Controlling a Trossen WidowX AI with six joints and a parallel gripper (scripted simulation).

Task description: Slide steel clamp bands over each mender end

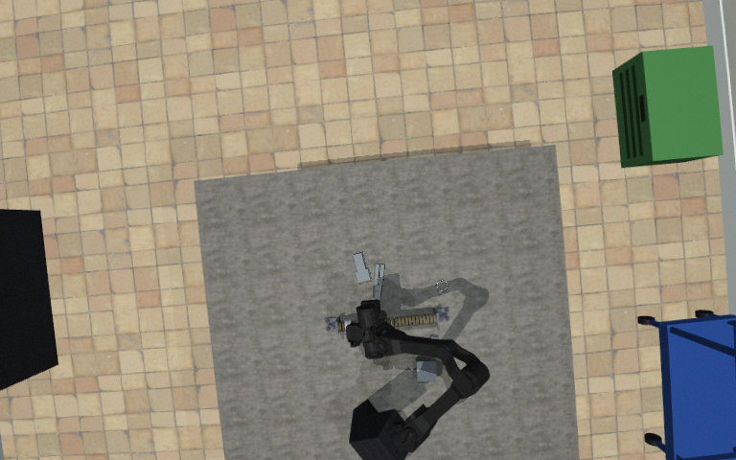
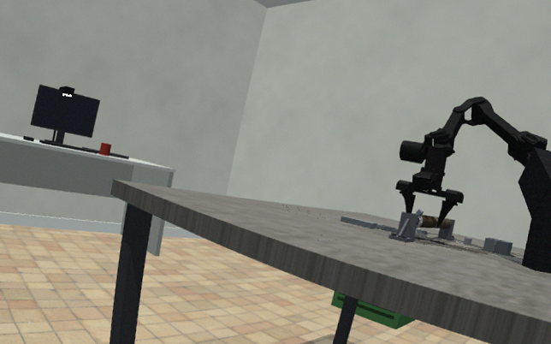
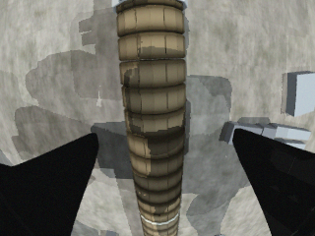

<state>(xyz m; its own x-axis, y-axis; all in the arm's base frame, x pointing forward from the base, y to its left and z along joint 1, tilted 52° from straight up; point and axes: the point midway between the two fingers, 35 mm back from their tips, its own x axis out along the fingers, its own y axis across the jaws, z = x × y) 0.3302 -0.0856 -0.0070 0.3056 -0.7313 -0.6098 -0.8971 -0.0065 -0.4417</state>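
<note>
Now: the flat two-bar piece 10 cm ahead of my hand, 7 cm to the right of it and 7 cm below it. The rest, counted from my hand: small block 17 cm to the right, 15 cm behind, 7 cm below; grey block 24 cm behind, 10 cm to the right, 6 cm below.
</note>
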